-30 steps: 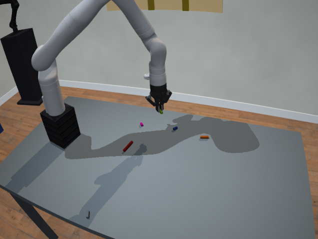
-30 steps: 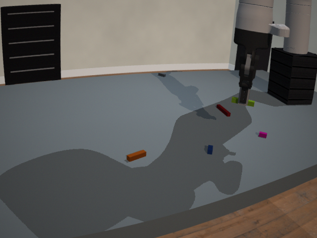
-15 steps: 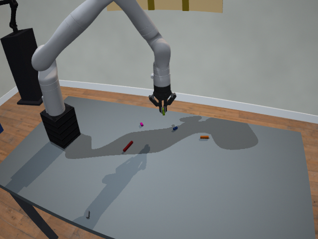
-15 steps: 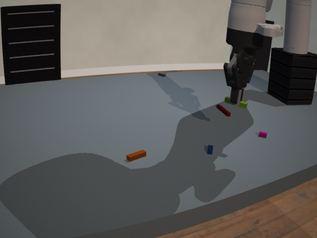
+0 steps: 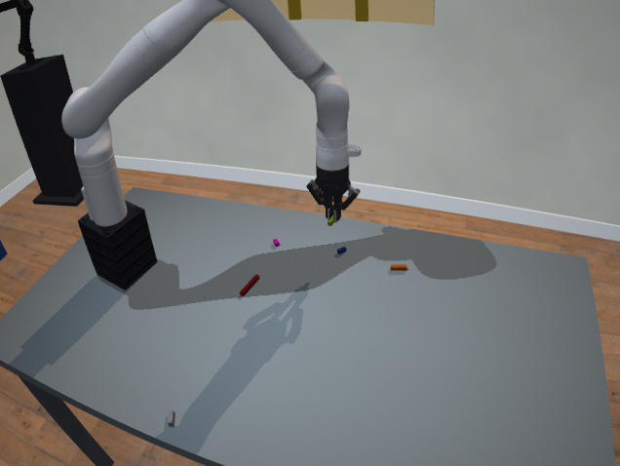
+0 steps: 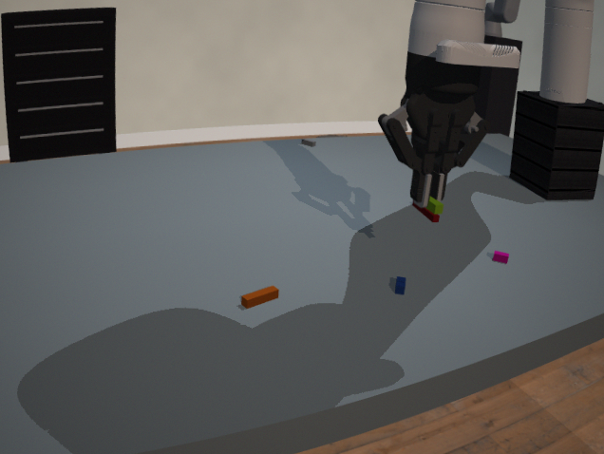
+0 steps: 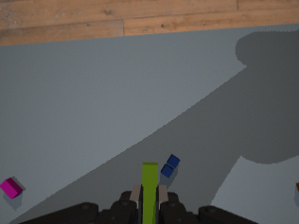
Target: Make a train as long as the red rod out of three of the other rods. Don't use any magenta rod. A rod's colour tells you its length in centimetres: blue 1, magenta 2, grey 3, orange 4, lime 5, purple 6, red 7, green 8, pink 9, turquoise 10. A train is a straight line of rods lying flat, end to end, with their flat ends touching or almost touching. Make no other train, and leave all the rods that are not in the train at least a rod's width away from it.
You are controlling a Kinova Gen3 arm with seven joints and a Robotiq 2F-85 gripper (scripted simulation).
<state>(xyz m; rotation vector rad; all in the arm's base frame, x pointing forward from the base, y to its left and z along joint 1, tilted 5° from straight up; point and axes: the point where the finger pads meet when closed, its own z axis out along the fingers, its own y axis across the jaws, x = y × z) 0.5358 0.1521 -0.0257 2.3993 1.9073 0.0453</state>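
Right now the orange rod is 17 cm ahead of my hand, 5 cm to the right of it and 11 cm below it. Also, from my hand: magenta rod 16 cm behind, 1 cm to the left, 11 cm below; then lime rod 1 cm below; then red rod 18 cm behind, 16 cm to the right, 11 cm below.
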